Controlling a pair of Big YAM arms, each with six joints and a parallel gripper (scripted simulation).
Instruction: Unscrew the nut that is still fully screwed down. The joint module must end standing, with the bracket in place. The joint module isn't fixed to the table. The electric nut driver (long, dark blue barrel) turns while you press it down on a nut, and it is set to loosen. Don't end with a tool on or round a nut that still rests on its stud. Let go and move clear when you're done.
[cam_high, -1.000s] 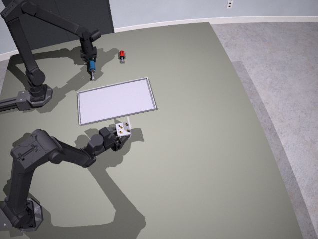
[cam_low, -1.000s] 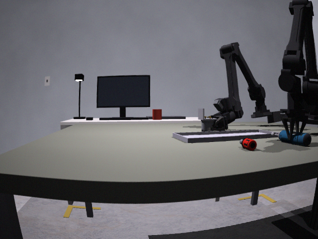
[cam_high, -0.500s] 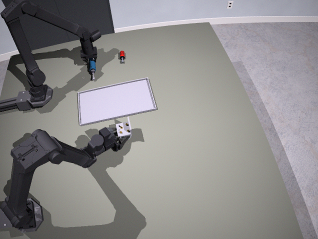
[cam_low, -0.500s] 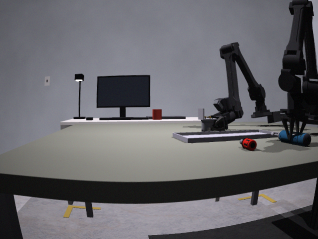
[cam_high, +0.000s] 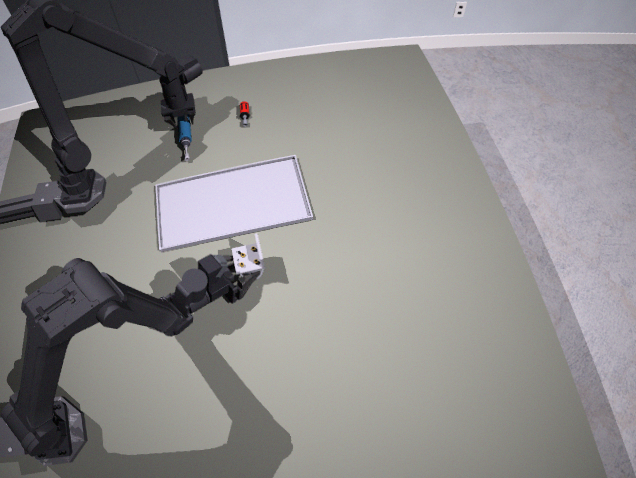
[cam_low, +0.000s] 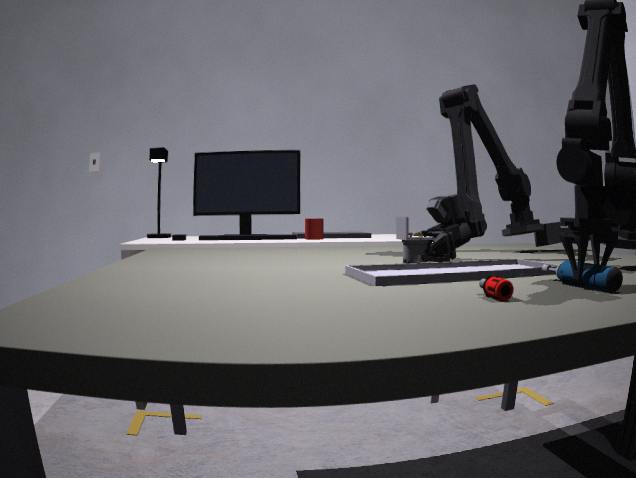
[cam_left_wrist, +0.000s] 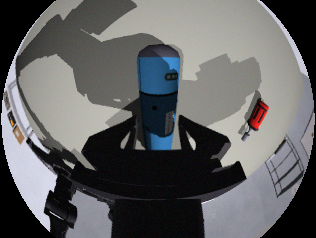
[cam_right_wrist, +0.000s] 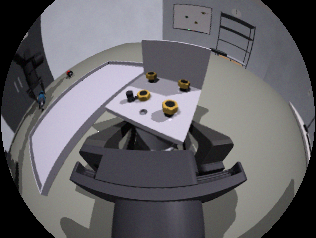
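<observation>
The bracket lies 50 mm above my right hand. Round my right hand: socket tip (170 mm behind, 390 mm to the left); then short red-handled tool (10 mm ahead, 540 mm to the left, 10 mm below); then shallow white tray (50 mm behind, 210 mm to the left, 20 mm below).
</observation>
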